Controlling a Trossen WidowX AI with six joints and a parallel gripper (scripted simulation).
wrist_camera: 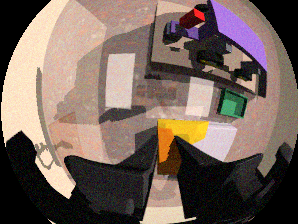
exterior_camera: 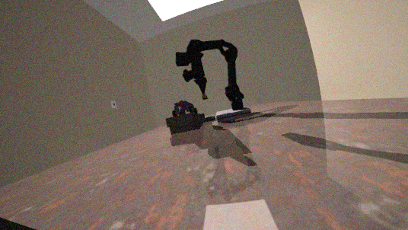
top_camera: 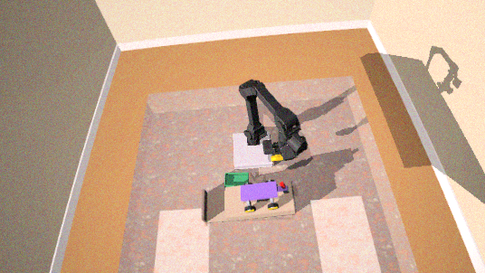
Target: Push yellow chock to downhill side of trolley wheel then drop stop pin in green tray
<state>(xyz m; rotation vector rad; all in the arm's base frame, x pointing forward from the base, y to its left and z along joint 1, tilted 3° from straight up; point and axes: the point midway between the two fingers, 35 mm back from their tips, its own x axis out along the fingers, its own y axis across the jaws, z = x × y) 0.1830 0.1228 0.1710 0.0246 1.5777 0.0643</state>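
Right now my gripper tip is 2 cm to the left of the yellow chock and 1 cm above it. Also, from my gripper tip: purple trolley (16 cm ahead, 12 cm to the right, 6 cm below); then ramp (16 cm ahead, 13 cm to the right, 13 cm below); then red-headed stop pin (14 cm ahead, 2 cm to the right, 4 cm below).
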